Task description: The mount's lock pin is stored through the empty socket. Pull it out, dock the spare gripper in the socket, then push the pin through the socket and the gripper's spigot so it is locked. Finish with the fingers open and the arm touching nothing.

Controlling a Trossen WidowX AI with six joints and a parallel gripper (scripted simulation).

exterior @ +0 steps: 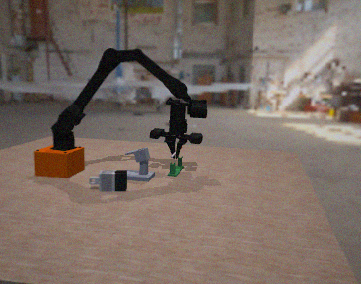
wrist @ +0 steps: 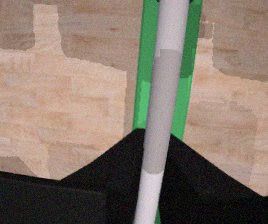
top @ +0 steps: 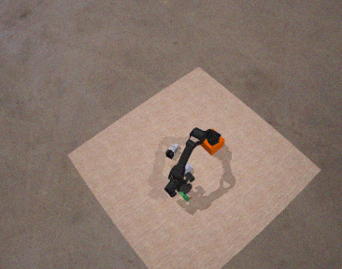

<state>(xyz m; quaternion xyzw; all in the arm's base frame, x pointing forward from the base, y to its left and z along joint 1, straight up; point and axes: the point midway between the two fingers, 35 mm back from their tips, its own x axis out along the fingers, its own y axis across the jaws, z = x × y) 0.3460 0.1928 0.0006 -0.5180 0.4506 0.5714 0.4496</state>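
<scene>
Right now the green cradle is 20 mm below my gripper tip. The rest, counted from my gripper tip: spare gripper 300 mm to the right, 90 mm behind, 20 mm below; mount 140 mm to the right, 70 mm behind.
</scene>
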